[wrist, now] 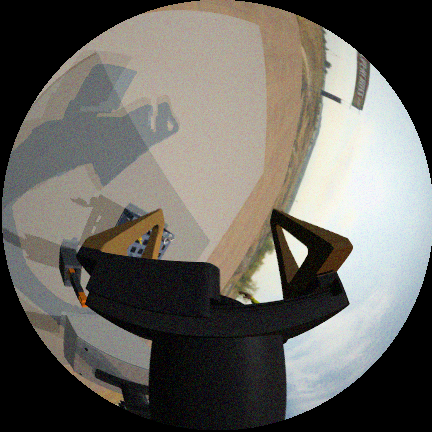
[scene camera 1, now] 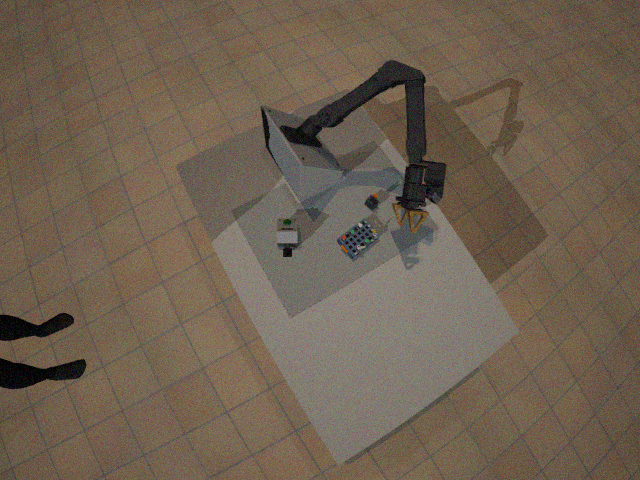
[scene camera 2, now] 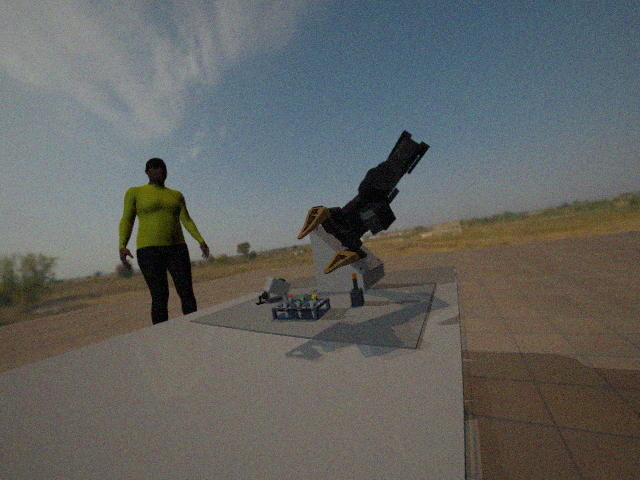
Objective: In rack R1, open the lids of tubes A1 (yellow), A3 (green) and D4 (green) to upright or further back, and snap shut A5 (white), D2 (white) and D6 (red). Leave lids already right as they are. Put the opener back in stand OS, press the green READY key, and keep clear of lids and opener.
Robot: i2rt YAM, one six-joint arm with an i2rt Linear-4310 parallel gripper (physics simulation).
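Places are measured from the arm's base along level axes (x down, y back, z left), in centimetres.
Pixels of known places: gripper, fingertip midpoint: [wrist: 216, 214] [scene camera 1: 406, 229] [scene camera 2: 312, 256]; arm's base at its link origin: [wrist: 131, 385] [scene camera 1: 301, 138].
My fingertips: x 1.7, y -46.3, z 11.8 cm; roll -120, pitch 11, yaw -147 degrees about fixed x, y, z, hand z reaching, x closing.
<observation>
For each thing: its middle in the pictures, then the offset to it from my fingertips. "spot": a spot on its surface instead. Level surfaces: height alone.
- blue rack at the middle of its body: [wrist: 146, 247] [scene camera 2: 299, 303] [scene camera 1: 358, 237] dz -11.3, dx +12.4, dy +8.4 cm
- orange-tipped opener at the middle of its body: [wrist: 73, 280] [scene camera 2: 355, 287] dz +1.6, dx +10.8, dy +17.2 cm
- box with a pale panel, surface spot: [scene camera 1: 287, 237] spot: dz -33.0, dx +9.2, dy +20.7 cm
- mat at its surface level: dx +15.3 cm
- white table at its surface level: dx +15.6 cm
My gripper [scene camera 1: 407, 228] [scene camera 2: 312, 255] [wrist: 216, 214] is open and empty, in the air to the side of rack R1 and above table height. The blue rack [scene camera 1: 353, 256] [scene camera 2: 297, 313] [wrist: 126, 215] stands on the grey mat, partly hidden by a finger in the wrist view. In scene camera 1 its lids show yellow [scene camera 1: 373, 231], green [scene camera 1: 367, 240] and white [scene camera 1: 360, 247] along one side, red [scene camera 1: 343, 237], green [scene camera 1: 353, 231] and white [scene camera 1: 360, 225] along the other; their angles are too small to tell. The orange-tipped opener [scene camera 2: 354, 279] [wrist: 80, 295] stands upright in the dark stand [scene camera 1: 370, 202] [scene camera 2: 357, 298] [wrist: 68, 251]. The green READY key [scene camera 1: 287, 221] is on its box.
The box with a pale panel [scene camera 1: 287, 237] [scene camera 2: 277, 287] stands on the mat [scene camera 1: 294, 294] across from the stand, beyond the rack. The arm's pale grey base block [scene camera 1: 289, 165] rises behind the mat. A person [scene camera 2: 161, 222] stands beyond the white table [scene camera 1: 392, 351].
</observation>
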